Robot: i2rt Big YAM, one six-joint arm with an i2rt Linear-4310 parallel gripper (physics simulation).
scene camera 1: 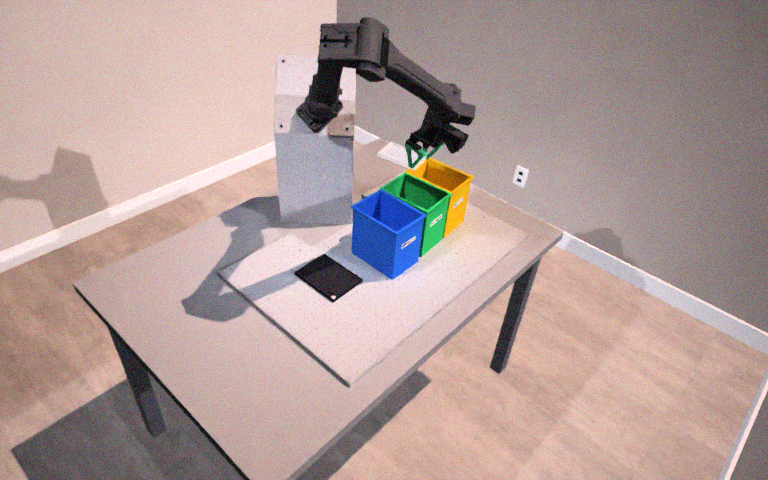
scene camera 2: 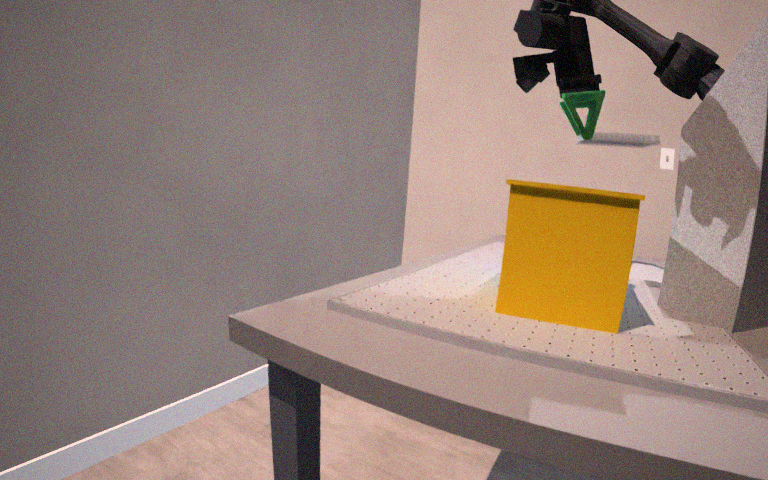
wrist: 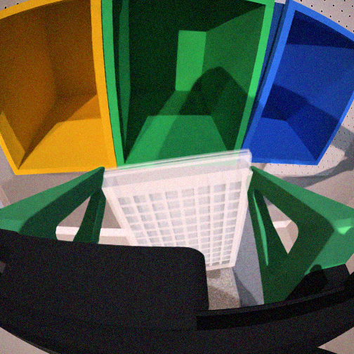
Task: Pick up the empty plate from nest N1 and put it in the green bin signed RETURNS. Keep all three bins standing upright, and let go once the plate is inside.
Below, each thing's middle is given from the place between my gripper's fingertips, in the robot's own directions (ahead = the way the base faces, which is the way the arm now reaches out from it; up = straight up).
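There is the white plate (scene camera 2: 599, 138), and I find it 5 cm behind my hand and 1 cm above it.
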